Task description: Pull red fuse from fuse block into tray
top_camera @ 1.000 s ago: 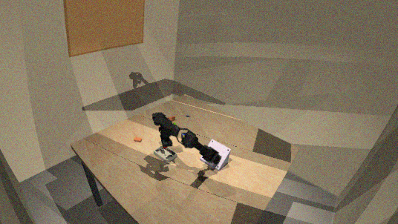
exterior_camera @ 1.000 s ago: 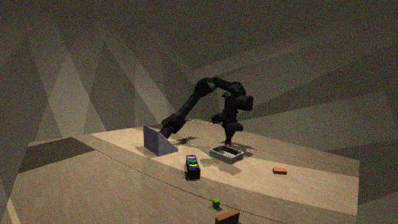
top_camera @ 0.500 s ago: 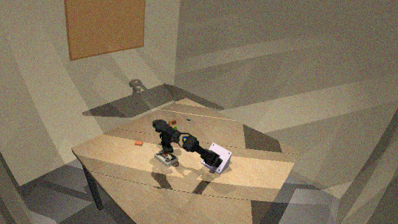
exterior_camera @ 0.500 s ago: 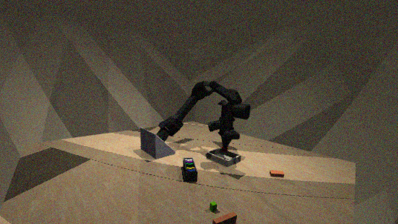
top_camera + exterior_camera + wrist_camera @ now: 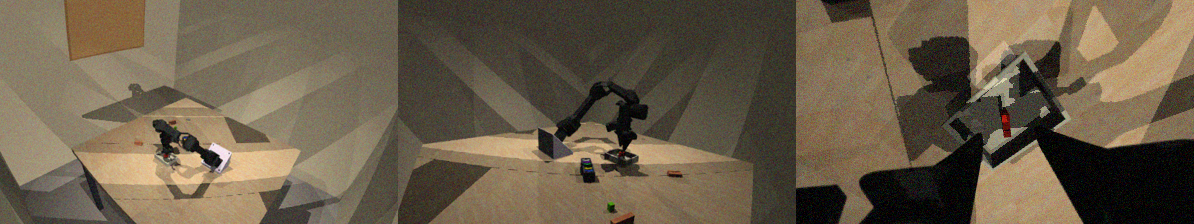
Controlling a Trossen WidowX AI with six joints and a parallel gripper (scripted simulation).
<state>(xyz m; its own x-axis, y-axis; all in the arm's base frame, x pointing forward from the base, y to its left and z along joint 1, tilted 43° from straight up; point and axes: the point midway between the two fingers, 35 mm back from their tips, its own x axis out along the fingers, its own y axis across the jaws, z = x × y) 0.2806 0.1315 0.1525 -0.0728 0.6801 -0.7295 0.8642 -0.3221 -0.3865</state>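
Now: the red fuse 3 cm below my gripper tip. Round my gripper tip: grey tray (6 cm below).
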